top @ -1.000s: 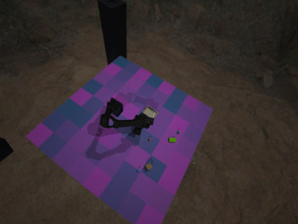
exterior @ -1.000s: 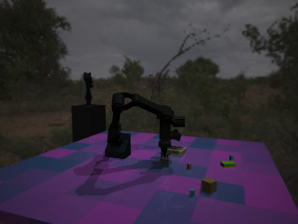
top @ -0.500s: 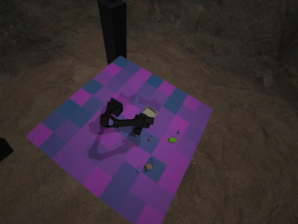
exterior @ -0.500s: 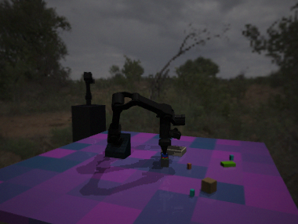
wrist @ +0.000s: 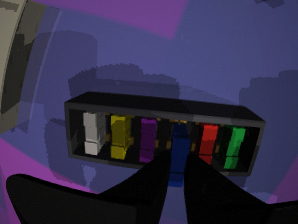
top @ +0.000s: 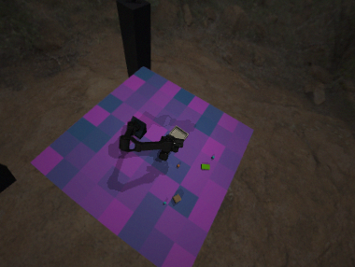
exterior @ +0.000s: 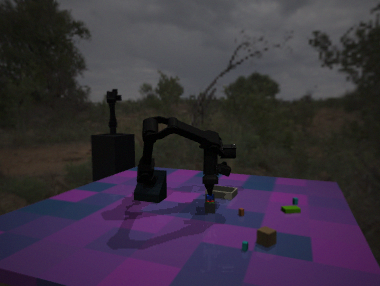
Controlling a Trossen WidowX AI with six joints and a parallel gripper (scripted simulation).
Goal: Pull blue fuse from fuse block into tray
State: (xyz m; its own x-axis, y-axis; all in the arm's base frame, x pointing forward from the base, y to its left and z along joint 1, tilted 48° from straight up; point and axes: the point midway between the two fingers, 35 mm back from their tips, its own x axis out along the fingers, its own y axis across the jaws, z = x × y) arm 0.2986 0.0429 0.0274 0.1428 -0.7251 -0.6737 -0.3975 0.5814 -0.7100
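The pale tray is 3 cm behind my gripper tip, 20 cm to the left of it and 5 cm below it. Round my gripper tip: small orange piece 14 cm ahead, 1 cm to the right, 4 cm below; tan cube 28 cm ahead, 20 cm to the right, 4 cm below; green block 30 cm ahead, 13 cm to the left, 5 cm below.
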